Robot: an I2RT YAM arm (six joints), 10 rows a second.
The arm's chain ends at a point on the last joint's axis. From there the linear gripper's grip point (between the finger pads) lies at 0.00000 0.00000 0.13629 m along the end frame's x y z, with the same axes.
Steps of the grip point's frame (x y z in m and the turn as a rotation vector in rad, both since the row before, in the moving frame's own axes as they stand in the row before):
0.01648, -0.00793, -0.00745, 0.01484, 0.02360, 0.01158
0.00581, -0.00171, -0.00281, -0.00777, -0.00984, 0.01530
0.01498, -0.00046, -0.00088, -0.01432, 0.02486, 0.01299
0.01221, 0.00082, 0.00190, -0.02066, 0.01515, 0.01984
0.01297, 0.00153, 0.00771, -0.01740, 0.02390, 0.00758
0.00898, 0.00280, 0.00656, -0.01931, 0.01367, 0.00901
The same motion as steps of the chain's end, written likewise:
0.01325, -0.00593, -0.00740, 0.01484, 0.02360, 0.01158
0.00716, -0.00276, -0.00280, -0.00777, -0.00984, 0.01530
0.01161, -0.00243, -0.00082, -0.01432, 0.02486, 0.01299
0.01017, -0.00202, 0.00194, -0.02066, 0.01515, 0.01984
0.00972, -0.00085, 0.00777, -0.01740, 0.02390, 0.00758
0.00713, 0.00016, 0.00660, -0.01931, 0.01367, 0.00901

